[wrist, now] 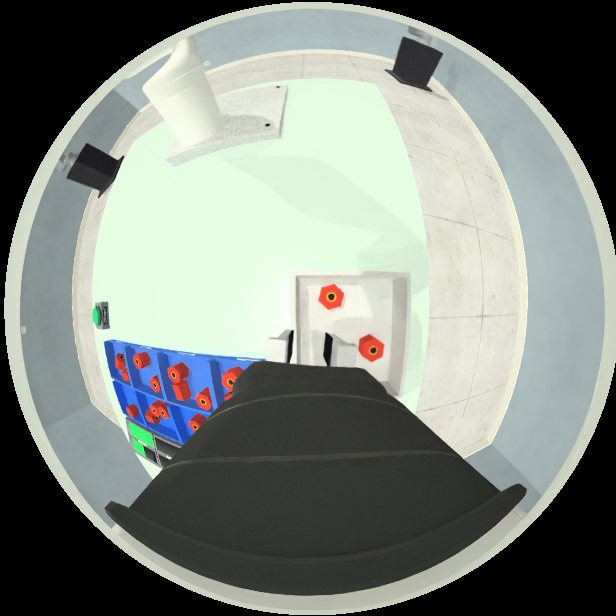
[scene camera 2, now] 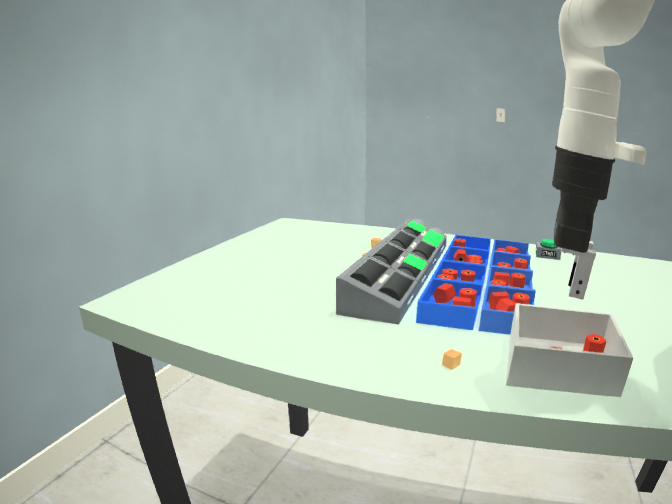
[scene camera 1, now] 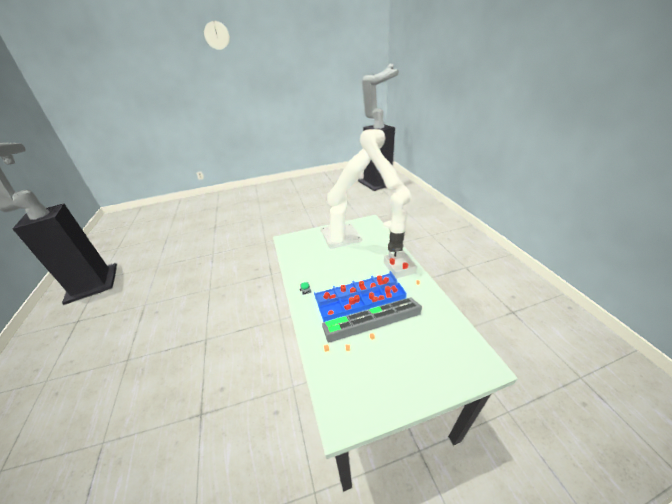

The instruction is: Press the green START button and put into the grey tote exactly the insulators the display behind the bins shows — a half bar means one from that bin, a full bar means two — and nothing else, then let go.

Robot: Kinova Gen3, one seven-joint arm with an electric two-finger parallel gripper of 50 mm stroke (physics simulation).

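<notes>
The grey tote stands at the table's right end and holds two red insulators; scene camera 2 shows only one clearly. My gripper hangs just above the tote's far side, open and empty; the wrist view shows both fingers apart. Blue bins hold several red insulators. The grey display behind them shows green bars toward its far end. The green START button sits beyond the bins.
Small orange cubes lie loose on the table: one near the tote, one behind the display, others past the display. The arm's base stands at the far table end.
</notes>
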